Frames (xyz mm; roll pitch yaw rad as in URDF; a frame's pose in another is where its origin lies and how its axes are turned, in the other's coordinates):
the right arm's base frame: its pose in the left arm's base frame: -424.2 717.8 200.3 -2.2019 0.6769 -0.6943
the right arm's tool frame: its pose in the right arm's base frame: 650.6 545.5 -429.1 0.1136 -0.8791 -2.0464
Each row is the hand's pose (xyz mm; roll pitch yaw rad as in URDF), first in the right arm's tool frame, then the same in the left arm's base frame.
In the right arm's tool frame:
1: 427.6 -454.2 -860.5 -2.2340 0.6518 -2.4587
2: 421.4 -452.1 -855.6 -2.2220 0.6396 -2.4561
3: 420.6 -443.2 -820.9 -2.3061 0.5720 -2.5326
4: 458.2 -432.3 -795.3 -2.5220 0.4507 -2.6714
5: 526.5 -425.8 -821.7 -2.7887 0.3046 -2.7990
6: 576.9 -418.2 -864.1 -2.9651 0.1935 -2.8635
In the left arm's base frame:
1: -527.6 211.1 678.0 0.3590 -0.6744 -2.3363
2: -529.8 206.5 671.6 0.3759 -0.6650 -2.3467
3: -531.6 213.9 636.6 0.3209 -0.5750 -2.3219
4: -512.5 251.5 616.2 0.1467 -0.4109 -2.2661
5: -470.0 300.7 650.4 -0.0868 -0.2276 -2.2216
6: -430.2 328.6 695.5 -0.2490 -0.1005 -2.2112

